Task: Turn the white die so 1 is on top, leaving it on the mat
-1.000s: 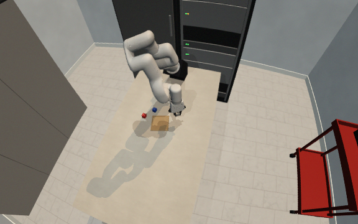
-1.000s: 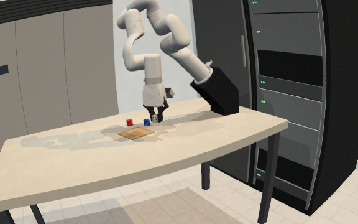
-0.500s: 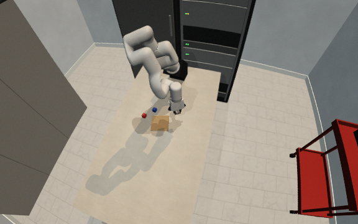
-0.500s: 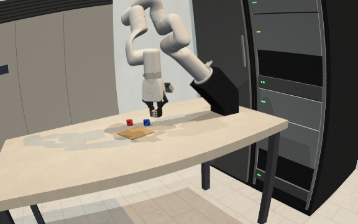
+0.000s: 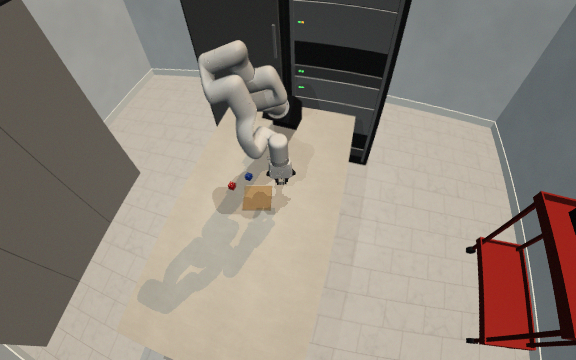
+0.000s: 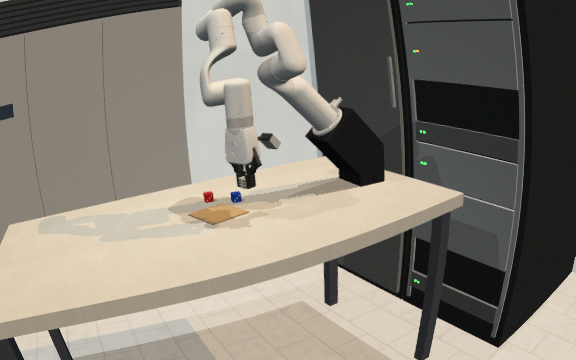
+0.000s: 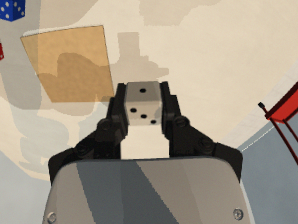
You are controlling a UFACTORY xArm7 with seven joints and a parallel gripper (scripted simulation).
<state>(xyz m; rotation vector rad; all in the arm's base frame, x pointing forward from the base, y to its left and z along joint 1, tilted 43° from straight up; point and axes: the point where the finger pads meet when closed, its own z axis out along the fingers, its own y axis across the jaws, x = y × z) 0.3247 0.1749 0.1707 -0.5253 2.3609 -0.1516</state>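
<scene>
The brown mat is 120 mm below my hand, 100 mm to the right of it and 80 mm ahead of it. Round my hand: red die (250 mm to the right, 110 mm below, 80 mm ahead); then blue die (200 mm to the right, 110 mm below, 10 mm behind); then white die (10 mm below).
</scene>
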